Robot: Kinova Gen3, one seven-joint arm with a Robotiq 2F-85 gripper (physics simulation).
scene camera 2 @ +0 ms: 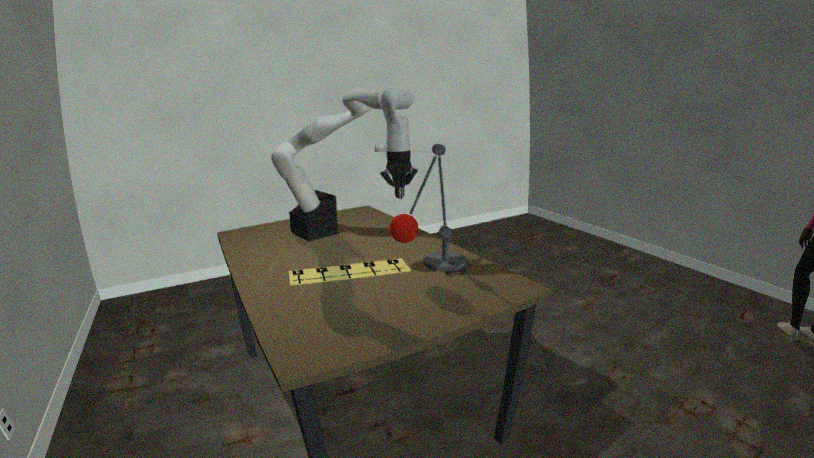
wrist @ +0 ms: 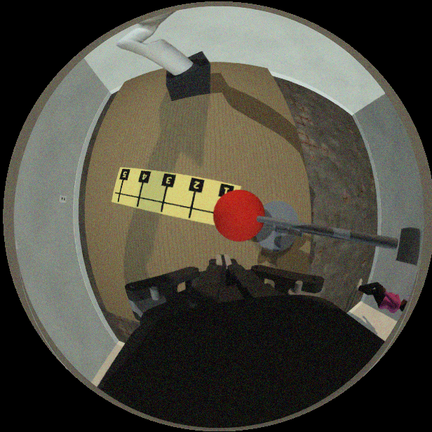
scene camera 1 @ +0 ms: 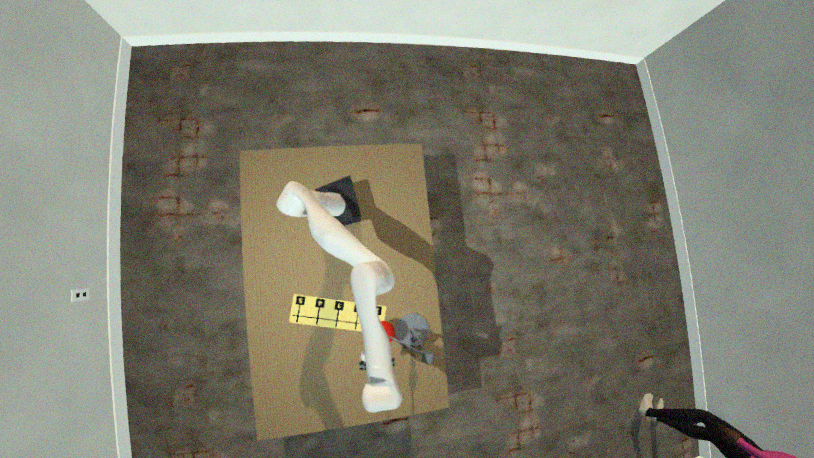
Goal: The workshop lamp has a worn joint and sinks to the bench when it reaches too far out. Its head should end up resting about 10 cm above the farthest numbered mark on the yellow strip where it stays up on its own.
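Frame: origin at the arm's base, x down, y back, z left, level; centimetres.
Seen in the pictures: gripper, fingertip midpoint: (scene camera 2: 399, 198); arm's base, link origin: (scene camera 2: 311, 206) (scene camera 1: 335, 205).
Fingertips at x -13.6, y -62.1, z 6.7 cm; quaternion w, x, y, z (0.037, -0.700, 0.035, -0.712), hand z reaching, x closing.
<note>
Offsets run from my fingertips to a thing's top centre. "*": to the spot under its first point. Level surfaces: height alone.
The lamp's head is a red ball @[* dz +6.8, dx +8.1, dy +6.4 cm] (scene camera 1: 388, 330) (scene camera 2: 403, 228) (wrist: 239, 215). It hangs in the air near mark 1 on thin grey rods that rise to an elbow joint @[* dz +15.8, dx -15.1, dy -0.6 cm] (scene camera 2: 438, 149) (wrist: 408, 245). The lamp's grey base @[* dz +17.3, dx +25.7, dy -3.0 cm] (scene camera 2: 445, 262) stands on the table beside the strip. The yellow strip @[dz -13.7, dx +26.9, dy +13.7 cm] (scene camera 1: 328, 312) (scene camera 2: 335, 274) (wrist: 155, 196) lies flat, with marks 1 to 5; mark 1 is nearest the lamp, mark 5 farthest. My gripper (scene camera 2: 400, 193) (wrist: 221, 262) is shut and empty, pointing down. In the scene camera 2 view it shows higher than the red head. The arm mostly hides it in the scene camera 1 view.
The brown table @[dx +27.0 cm] (scene camera 1: 273, 387) (scene camera 2: 318, 347) carries my arm's dark base block (scene camera 1: 351, 199) (scene camera 2: 314, 219) (wrist: 189, 80) at its back. The arm's shadow crosses the strip. A person (scene camera 1: 705, 427) (scene camera 2: 802, 284) (wrist: 387, 298) is away from the table at the right.
</note>
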